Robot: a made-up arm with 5 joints. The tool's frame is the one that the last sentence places. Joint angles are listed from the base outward.
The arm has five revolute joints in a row. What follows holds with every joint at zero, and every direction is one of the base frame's. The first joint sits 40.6 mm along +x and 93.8 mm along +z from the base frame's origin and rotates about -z. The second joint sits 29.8 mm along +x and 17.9 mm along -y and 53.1 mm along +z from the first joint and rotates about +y. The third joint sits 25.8 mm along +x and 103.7 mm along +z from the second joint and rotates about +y. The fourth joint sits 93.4 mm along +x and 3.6 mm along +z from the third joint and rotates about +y. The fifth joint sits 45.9 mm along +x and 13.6 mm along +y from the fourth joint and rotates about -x. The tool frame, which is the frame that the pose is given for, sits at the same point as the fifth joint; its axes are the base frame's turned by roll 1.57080, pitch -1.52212 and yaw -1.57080 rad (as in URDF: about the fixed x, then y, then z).
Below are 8 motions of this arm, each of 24 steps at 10 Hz.
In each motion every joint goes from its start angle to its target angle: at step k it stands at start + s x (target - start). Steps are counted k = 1, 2, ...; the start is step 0. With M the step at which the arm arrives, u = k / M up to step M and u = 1 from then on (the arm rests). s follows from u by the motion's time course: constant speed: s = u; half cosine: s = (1 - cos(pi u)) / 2; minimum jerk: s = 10 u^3 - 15 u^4 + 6 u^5.
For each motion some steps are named. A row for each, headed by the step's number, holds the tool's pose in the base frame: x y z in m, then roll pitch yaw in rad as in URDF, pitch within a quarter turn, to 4 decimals.
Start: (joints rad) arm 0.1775 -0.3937 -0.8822 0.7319 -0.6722
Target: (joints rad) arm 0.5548 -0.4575 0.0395 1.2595 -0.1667
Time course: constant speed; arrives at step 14
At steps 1, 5, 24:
1: 0.1220 -0.0213 0.3610 2.2169 -0.7742 -2.2604
5: 0.1413 -0.0370 0.3335 1.6662 -1.0284 -1.9648
24: 0.1417 -0.0677 0.2583 0.1887 -0.7088 -0.8402

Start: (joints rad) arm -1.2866 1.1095 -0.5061 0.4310 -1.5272
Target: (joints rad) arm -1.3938 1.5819 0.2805 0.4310 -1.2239
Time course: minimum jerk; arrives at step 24
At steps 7, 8, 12, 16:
7: 0.1027 0.2101 0.0550 0.3445 -0.0139 -0.2292
8: 0.0994 0.2031 0.0464 0.2717 -0.0157 -0.2053
12: 0.0829 0.1613 0.0123 -0.0921 0.0136 -0.0847
16: 0.0678 0.1129 -0.0043 -0.4474 0.1030 0.0116

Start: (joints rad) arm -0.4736 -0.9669 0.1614 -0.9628 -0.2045
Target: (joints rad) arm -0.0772 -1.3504 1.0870 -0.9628 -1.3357
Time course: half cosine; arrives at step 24
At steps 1, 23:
1: 0.0535 0.0018 0.3416 -3.0912 0.1886 -2.4069
23: 0.0797 -0.0012 0.2661 2.8051 -0.0638 -1.6723

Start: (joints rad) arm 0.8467 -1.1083 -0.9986 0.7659 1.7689
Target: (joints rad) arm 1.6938 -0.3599 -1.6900 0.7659 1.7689
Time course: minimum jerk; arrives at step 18
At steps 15, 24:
15: 0.0381 0.0192 0.3779 -2.8598 0.0418 -0.2364
24: 0.0383 0.0162 0.3783 -2.8578 0.0421 -0.2664

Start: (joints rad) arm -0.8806 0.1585 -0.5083 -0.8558 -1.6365
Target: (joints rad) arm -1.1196 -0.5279 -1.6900 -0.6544 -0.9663
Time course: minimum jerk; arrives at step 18
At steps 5, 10, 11, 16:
5: 0.1319 0.1111 0.3500 3.0014 0.0033 -0.6342
10: 0.0475 0.0031 0.3839 -2.5215 0.1717 -0.7808
11: 0.0325 -0.0226 0.3780 -2.3698 0.2536 -0.7748
16: 0.0002 -0.0926 0.3364 -1.9054 0.5230 -0.6259

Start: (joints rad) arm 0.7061 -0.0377 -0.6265 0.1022 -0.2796
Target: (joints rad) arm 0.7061 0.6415 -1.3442 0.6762 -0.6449
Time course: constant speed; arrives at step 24
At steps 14, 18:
14: 0.1936 -0.1361 0.3083 2.0302 -0.9799 -2.6667
18: 0.2012 -0.1426 0.2973 1.8489 -0.9501 -2.5051

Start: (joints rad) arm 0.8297 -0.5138 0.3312 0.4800 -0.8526
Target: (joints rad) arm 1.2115 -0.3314 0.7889 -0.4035 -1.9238
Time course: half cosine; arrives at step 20
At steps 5, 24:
5: 0.1266 -0.1120 0.2506 1.2725 -0.4936 -2.3118
24: 0.0899 -0.1435 0.2128 1.5121 0.4011 -2.8052

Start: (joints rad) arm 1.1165 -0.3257 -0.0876 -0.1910 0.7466
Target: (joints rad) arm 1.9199 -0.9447 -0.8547 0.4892 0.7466
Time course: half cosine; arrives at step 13
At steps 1, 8, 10, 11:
1: 0.0970 -0.1291 0.3223 -2.4030 -0.6764 1.0449
8: 0.0348 -0.0163 0.3731 -2.8126 -0.3677 0.7213
10: 0.0427 0.0258 0.3699 -2.9116 -0.2654 0.5940
11: 0.0484 0.0395 0.3666 -2.9447 -0.2292 0.5470

